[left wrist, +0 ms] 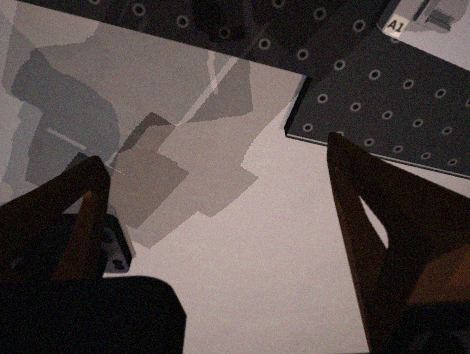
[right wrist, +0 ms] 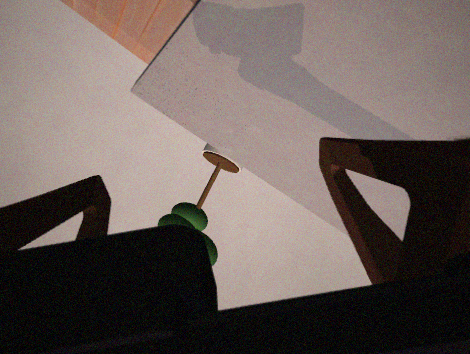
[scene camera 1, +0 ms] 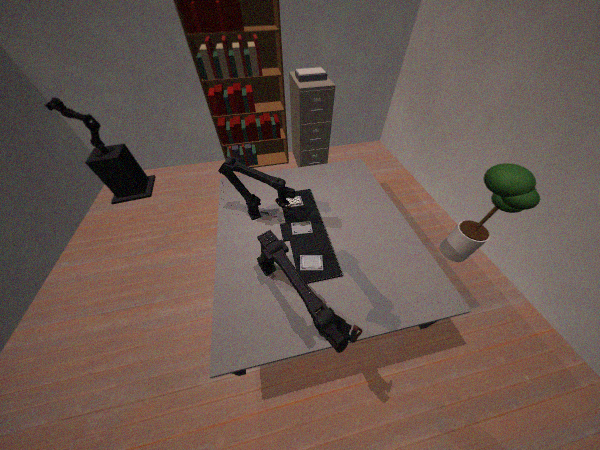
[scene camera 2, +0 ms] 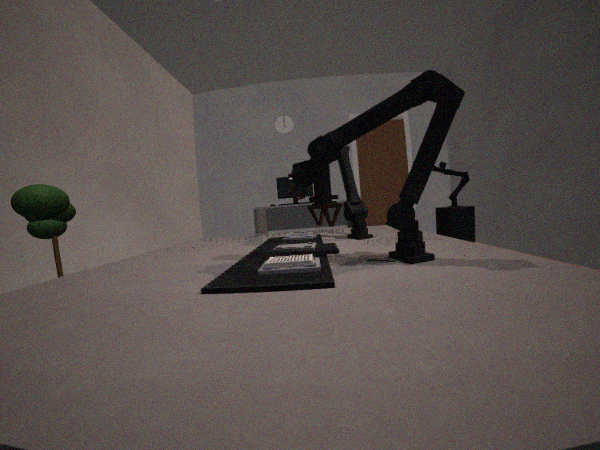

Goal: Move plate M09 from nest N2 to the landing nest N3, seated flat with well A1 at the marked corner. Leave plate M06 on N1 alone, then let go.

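Observation:
A white welled plate (scene camera 1: 295, 200) (scene camera 2: 291, 258) sits on the nest at the board's far end in scene camera 1, nearest in scene camera 2. A middle nest (scene camera 1: 301, 228) (scene camera 2: 295, 246) and a third nest (scene camera 1: 311, 262) (scene camera 2: 300, 235) lie along the dark board (scene camera 1: 325, 252) (scene camera 2: 240, 280); their contents and all plate labels are too small to read. The left wrist view shows part of a nest (left wrist: 422, 42) with an A1 mark. My left gripper (left wrist: 212, 156) (scene camera 2: 324, 224) is open and empty, above the table beside the board. My right gripper (scene camera 1: 356, 332) (right wrist: 213, 169) is open and empty, away from the nests, by the table's near edge.
The grey table (scene camera 1: 380, 240) (scene camera 2: 300, 360) carries the board and both arm bases. The right arm (scene camera 1: 300, 285) stretches over the table in scene camera 1. A potted plant (scene camera 1: 464, 241) (scene camera 2: 40, 205) (right wrist: 221, 161) stands past the table's side. A bookshelf (scene camera 1: 284, 100) and a cabinet (scene camera 1: 312, 120) stand behind.

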